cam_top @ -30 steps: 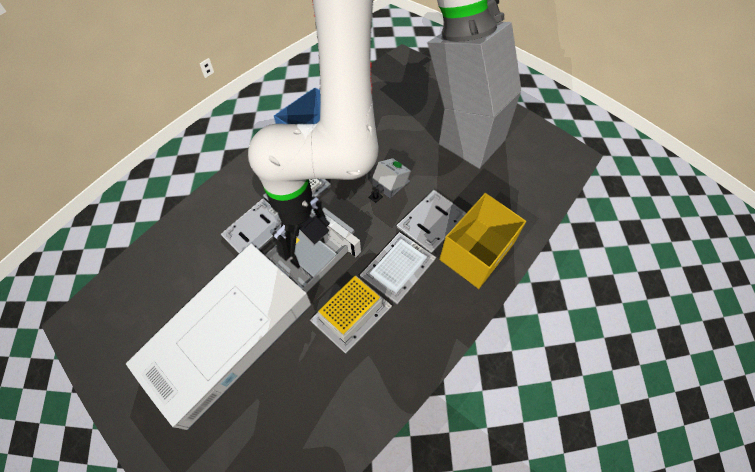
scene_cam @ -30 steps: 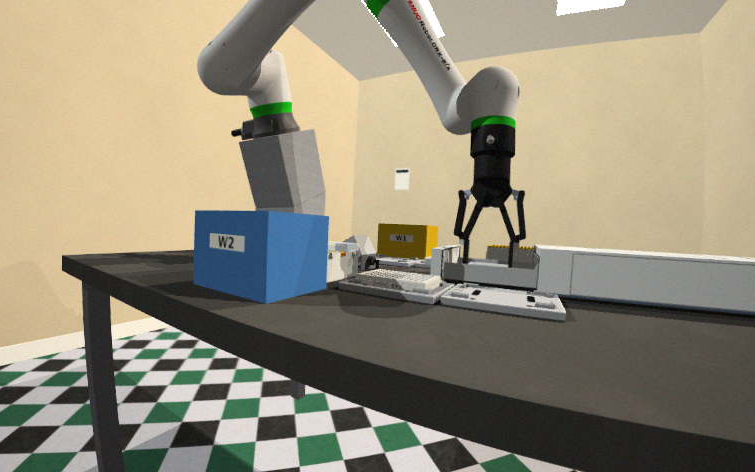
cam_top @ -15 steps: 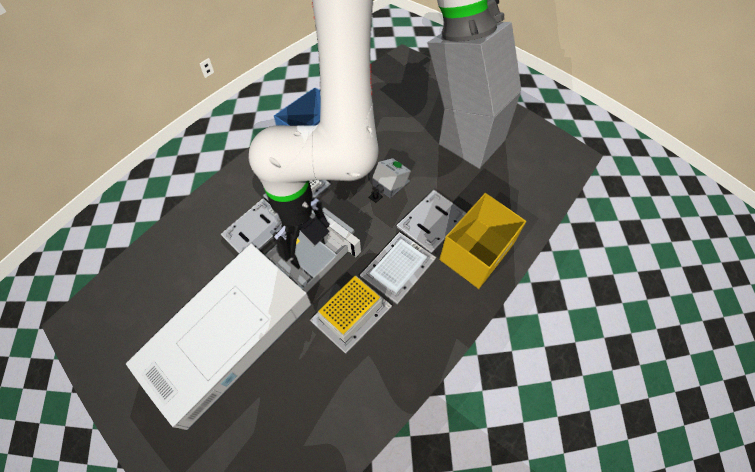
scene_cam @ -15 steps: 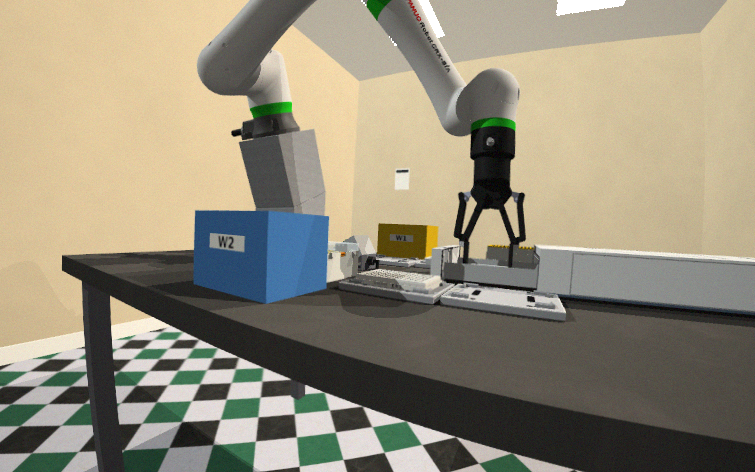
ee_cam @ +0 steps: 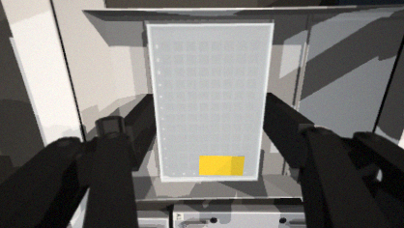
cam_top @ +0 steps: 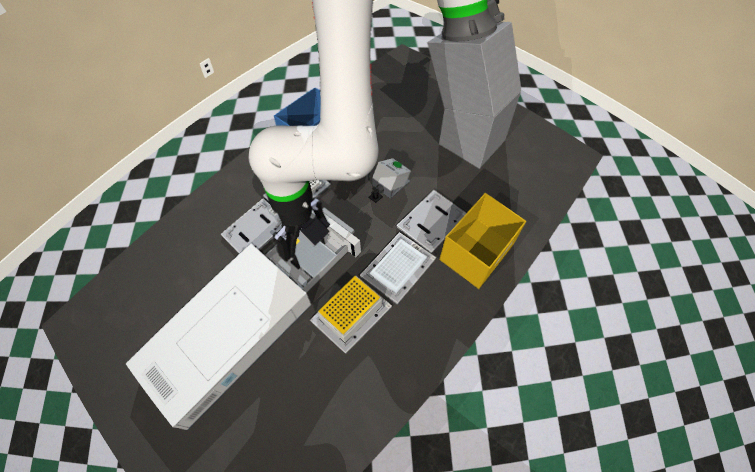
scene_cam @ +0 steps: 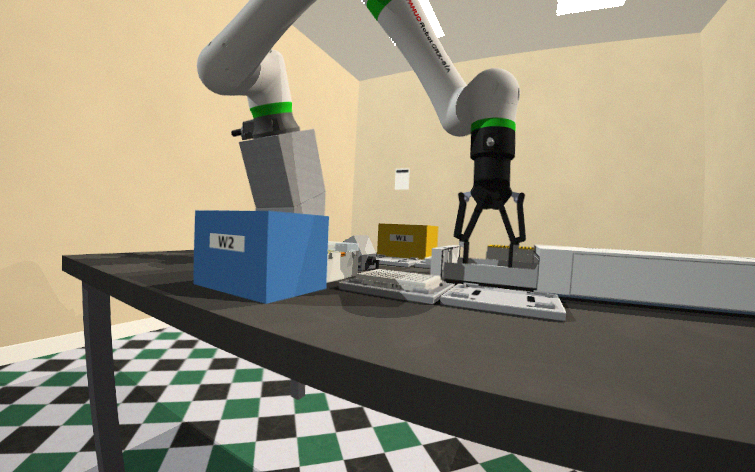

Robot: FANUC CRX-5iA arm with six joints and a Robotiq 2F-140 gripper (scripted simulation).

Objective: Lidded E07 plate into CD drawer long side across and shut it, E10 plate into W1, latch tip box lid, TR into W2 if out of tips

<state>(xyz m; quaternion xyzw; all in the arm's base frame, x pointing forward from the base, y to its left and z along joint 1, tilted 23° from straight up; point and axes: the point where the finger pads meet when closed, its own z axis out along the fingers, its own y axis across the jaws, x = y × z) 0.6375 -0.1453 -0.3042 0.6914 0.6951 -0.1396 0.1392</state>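
My gripper is now 20 mm above the lid. Round my hand: cooler drawer 40 mm ahead, 10 mm below; black assay plate 20 mm below; cooler CD 180 mm ahead.
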